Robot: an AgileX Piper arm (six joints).
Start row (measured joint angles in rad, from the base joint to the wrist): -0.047 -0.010 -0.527 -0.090 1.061 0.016
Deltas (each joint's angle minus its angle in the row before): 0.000 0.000 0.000 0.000 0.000 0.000; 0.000 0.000 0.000 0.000 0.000 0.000; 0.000 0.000 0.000 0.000 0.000 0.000; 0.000 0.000 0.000 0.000 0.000 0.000; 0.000 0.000 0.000 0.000 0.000 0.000; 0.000 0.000 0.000 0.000 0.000 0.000; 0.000 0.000 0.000 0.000 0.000 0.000; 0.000 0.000 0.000 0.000 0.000 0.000; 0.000 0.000 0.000 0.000 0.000 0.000; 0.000 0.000 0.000 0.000 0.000 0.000; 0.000 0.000 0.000 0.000 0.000 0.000; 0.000 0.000 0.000 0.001 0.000 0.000; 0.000 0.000 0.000 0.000 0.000 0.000; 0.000 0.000 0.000 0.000 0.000 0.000; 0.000 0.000 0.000 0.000 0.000 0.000; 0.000 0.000 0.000 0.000 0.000 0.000; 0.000 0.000 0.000 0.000 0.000 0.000; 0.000 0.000 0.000 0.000 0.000 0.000; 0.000 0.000 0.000 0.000 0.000 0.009; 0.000 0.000 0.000 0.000 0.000 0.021; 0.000 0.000 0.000 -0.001 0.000 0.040; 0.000 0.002 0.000 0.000 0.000 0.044; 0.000 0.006 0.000 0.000 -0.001 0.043
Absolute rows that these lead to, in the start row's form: -0.047 -0.010 -0.527 -0.090 1.061 0.016; -0.047 -0.010 -0.527 -0.090 1.061 0.016; -0.047 -0.010 -0.527 -0.090 1.061 0.016; -0.047 -0.010 -0.527 -0.090 1.061 0.016; -0.047 -0.010 -0.527 -0.090 1.061 0.016; -0.047 -0.010 -0.527 -0.090 1.061 0.016; -0.047 -0.010 -0.527 -0.090 1.061 0.016; -0.047 -0.010 -0.527 -0.090 1.061 0.016; -0.047 -0.010 -0.527 -0.090 1.061 0.016; -0.047 -0.010 -0.527 -0.090 1.061 0.016; -0.047 -0.010 -0.527 -0.090 1.061 0.016; -0.047 -0.010 -0.527 -0.089 1.061 0.016; -0.047 -0.010 -0.527 -0.089 1.061 0.016; -0.047 -0.010 -0.527 -0.089 1.061 0.016; -0.047 -0.010 -0.527 -0.089 1.061 0.016; -0.047 -0.010 -0.527 -0.089 1.061 0.016; -0.047 -0.010 -0.527 -0.089 1.061 0.016; -0.047 -0.010 -0.527 -0.089 1.061 0.016; -0.047 -0.010 -0.527 -0.089 1.061 0.025; -0.047 -0.010 -0.527 -0.089 1.061 0.046; -0.047 -0.010 -0.527 -0.090 1.061 0.086; -0.047 -0.008 -0.527 -0.090 1.061 0.130; -0.047 -0.002 -0.527 -0.090 1.060 0.173
